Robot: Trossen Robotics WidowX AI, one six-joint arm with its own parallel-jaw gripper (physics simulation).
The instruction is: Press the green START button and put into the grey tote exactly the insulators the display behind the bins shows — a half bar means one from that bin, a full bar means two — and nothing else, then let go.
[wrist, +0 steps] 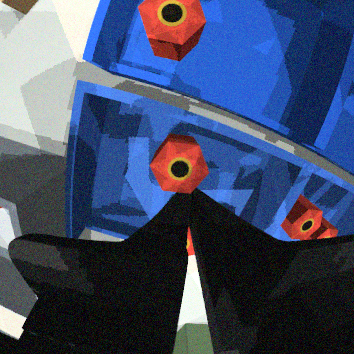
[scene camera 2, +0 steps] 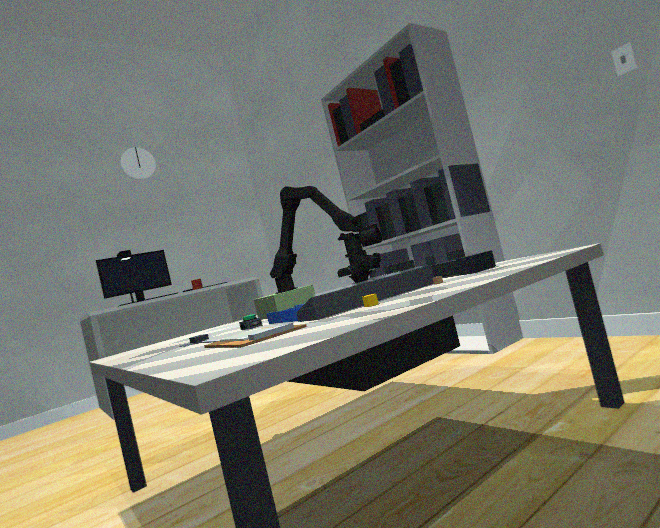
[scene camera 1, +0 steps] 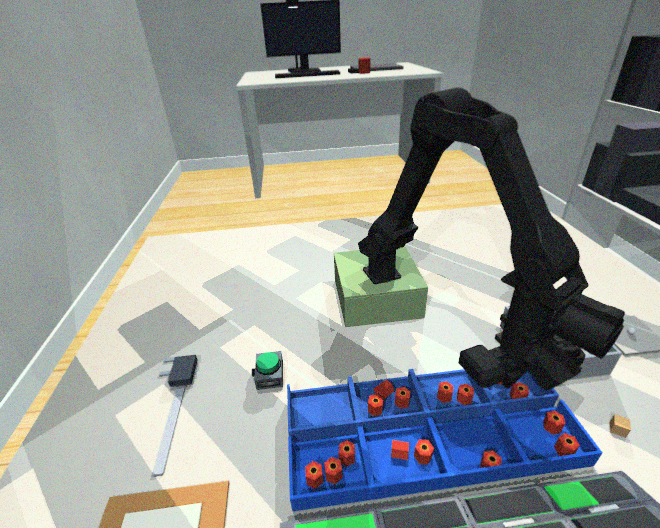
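Where they show: gripper, fingertip midpoint: (wrist: 187,194) (scene camera 1: 506,386); arm's base at its link origin: (scene camera 2: 286,291) (scene camera 1: 381,273).
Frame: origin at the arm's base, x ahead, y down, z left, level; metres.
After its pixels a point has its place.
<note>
My gripper (scene camera 1: 516,380) @[x 0.297, y 0.069, z 0.098 m] (wrist: 187,194) @[x 0.297, y 0.069, z 0.098 m] is shut and empty, low over the far-right bin in scene view 1. A red insulator (wrist: 180,149) @[x 0.326, y 0.054, z 0.106 m] stands in that bin just beyond the fingertips in the wrist view; a red sliver shows through the gap between the fingers. The blue bins (scene camera 1: 385,491) (wrist: 74,150) hold several more insulators, such as one (wrist: 172,42) @[x 0.367, y 0.054, z 0.114 m] in the adjoining bin. The grey tote (scene camera 1: 604,361) @[x 0.326, y 0.046, z 0.271 m] is mostly hidden behind the arm. The green START button (scene camera 1: 268,362) @[x 0.124, y 0.044, z -0.278 m] (scene camera 2: 250,317) @[x 0.135, y 0.051, z -0.287 m] stands left of the bins. The display shows green bars, one (scene camera 1: 569,495) @[x 0.476, y 0.037, z 0.034 m] filling half its cell; its lower part is cut off.
A wooden block (scene camera 1: 620,425) @[x 0.418, y 0.064, z 0.203 m] lies right of the bins. A dark-headed tool (scene camera 1: 182,370) @[x 0.067, y 0.065, z -0.432 m] and an orange-brown frame (scene camera 1: 218,498) @[x 0.312, y 0.078, z -0.386 m] lie to the left. The arm's green base block (scene camera 1: 385,308) @[x 0.064, y 0.043, z -0.020 m] stands behind the bins. A yellow block (scene camera 2: 370,300) @[x 0.566, y 0.069, z -0.222 m] is in front of the display's dark back (scene camera 2: 341,300) @[x 0.491, y 0.053, z -0.247 m].
</note>
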